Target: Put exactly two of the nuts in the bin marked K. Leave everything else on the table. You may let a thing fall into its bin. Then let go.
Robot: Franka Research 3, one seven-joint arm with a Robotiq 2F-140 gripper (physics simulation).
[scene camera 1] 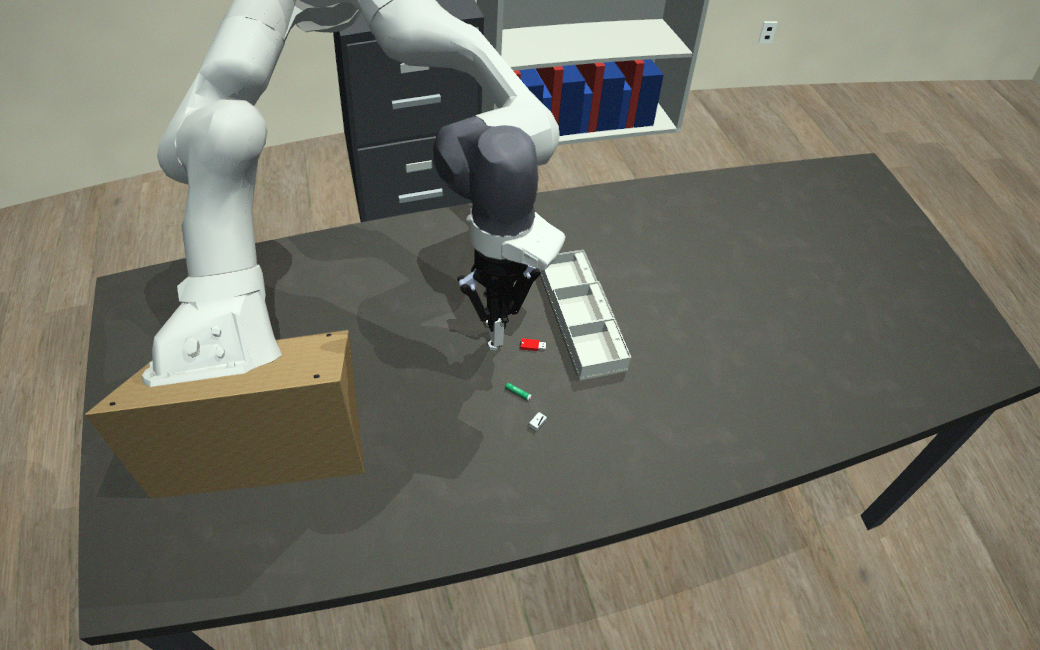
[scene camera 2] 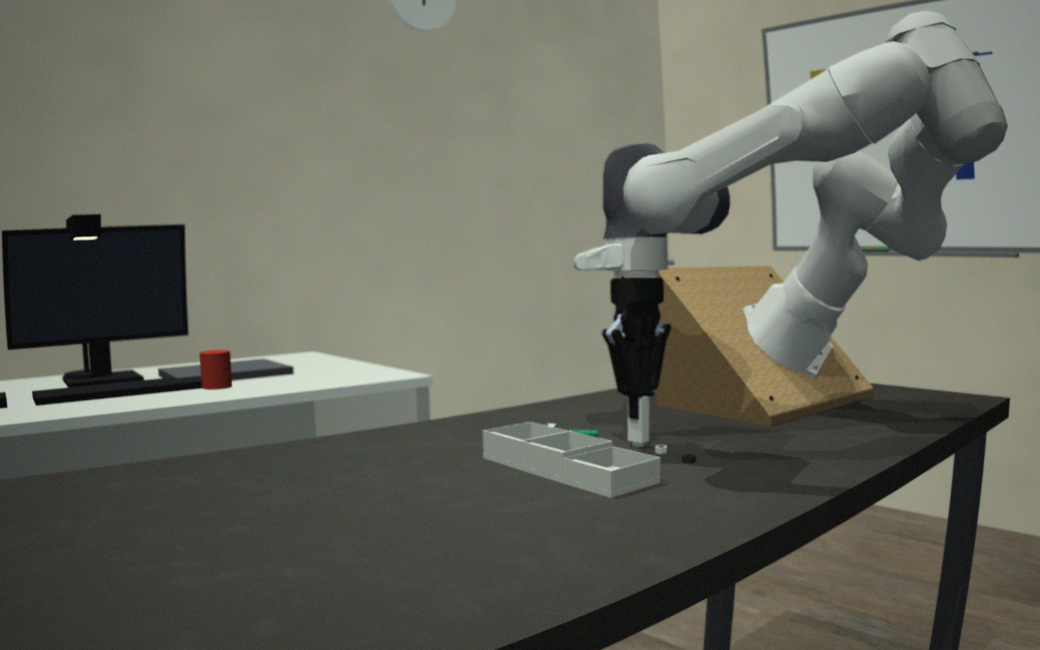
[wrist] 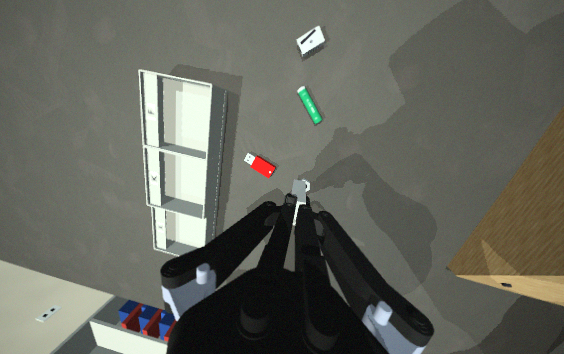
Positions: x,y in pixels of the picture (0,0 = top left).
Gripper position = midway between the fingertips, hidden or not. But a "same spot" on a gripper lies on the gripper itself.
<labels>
my gripper: scene camera 1; scene camera 2 638,440; wrist
white three-bin tray: scene camera 1 596,346; scene camera 2; wrist
same spot on white three-bin tray: (scene camera 2: 589,463) = (wrist: 164,221)
same spot on my gripper: (scene camera 1: 501,302) = (wrist: 291,225)
</labels>
